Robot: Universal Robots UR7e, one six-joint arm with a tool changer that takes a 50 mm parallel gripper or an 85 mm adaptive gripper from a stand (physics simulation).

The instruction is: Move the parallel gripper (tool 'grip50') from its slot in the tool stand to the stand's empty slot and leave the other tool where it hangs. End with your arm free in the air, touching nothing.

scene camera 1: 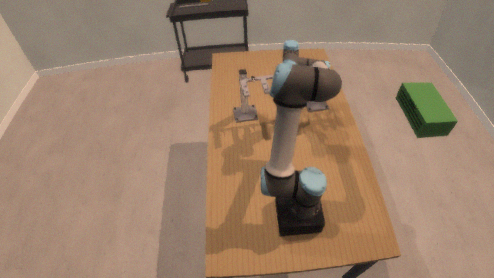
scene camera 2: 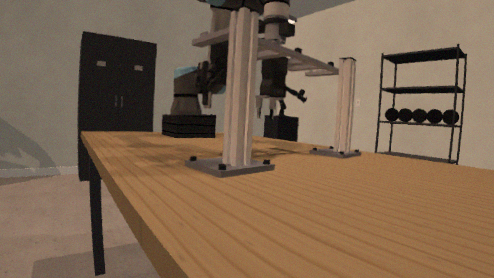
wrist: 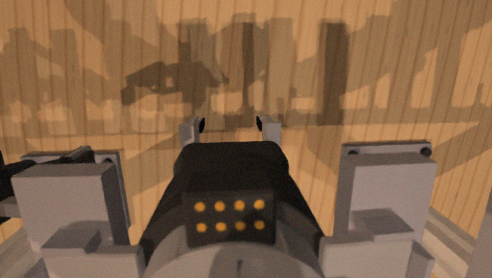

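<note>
In scene camera 1 I can see a tool stand (scene camera 1: 244, 113), and the wrist view gives me that stand again (wrist: 384, 190). Then scene camera 2 has a tool (scene camera 2: 219, 52) and also a tool (scene camera 2: 274, 70).
</note>
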